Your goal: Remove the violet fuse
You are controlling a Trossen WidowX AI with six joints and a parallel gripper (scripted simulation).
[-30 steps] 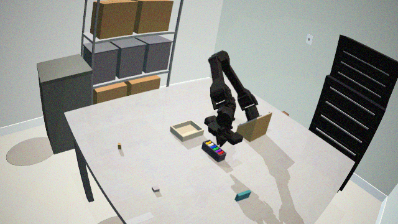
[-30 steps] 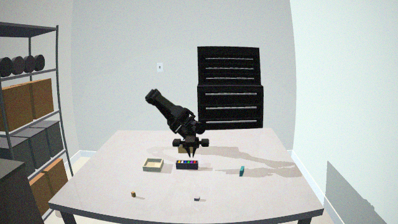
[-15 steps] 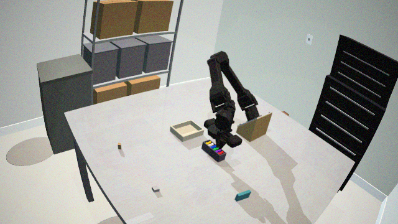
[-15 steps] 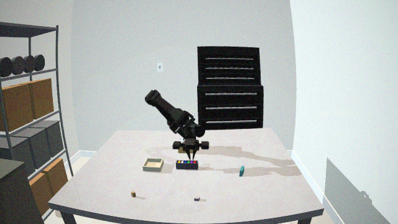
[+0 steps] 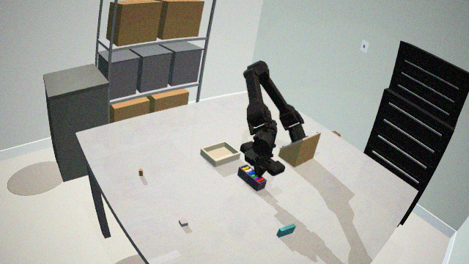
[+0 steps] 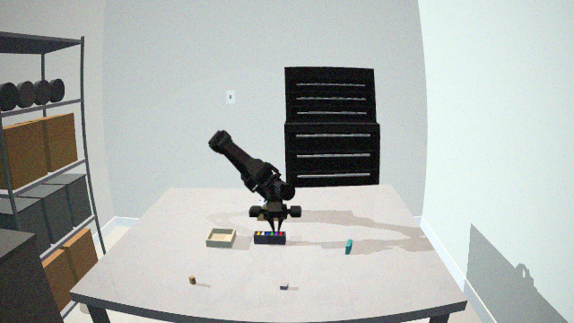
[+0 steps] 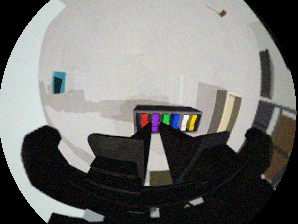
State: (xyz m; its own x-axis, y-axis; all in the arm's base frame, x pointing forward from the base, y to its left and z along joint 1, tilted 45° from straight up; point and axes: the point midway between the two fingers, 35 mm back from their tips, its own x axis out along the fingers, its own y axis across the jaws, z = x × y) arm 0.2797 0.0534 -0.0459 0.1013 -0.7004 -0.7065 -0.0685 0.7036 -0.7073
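The violet fuse lies 2 cm below my gripper tip. The rest, counted from my gripper tip: beige tray: 2 cm ahead, 22 cm to the right, 4 cm below; then teal block: 8 cm ahead, 27 cm to the left, 3 cm below; then small grey cube: 36 cm ahead, 8 cm to the left, 4 cm below.
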